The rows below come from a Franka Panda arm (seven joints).
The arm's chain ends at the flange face. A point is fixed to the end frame.
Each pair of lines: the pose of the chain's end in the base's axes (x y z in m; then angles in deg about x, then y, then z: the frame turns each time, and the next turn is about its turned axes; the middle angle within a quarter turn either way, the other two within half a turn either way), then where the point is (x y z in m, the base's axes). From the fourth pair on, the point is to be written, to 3 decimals.
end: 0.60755 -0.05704 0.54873 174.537 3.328 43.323
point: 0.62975 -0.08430 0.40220
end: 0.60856 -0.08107 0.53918 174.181 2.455 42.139
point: 0.62876 -0.10899 0.39248
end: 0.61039 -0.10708 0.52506 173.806 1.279 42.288
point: 0.62750 -0.13604 0.37817
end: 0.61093 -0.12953 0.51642 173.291 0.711 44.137
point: 0.626 -0.160 0.370
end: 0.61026 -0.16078 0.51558 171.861 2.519 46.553
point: 0.630 -0.196 0.370
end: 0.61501 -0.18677 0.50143 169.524 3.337 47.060
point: 0.636 -0.228 0.358
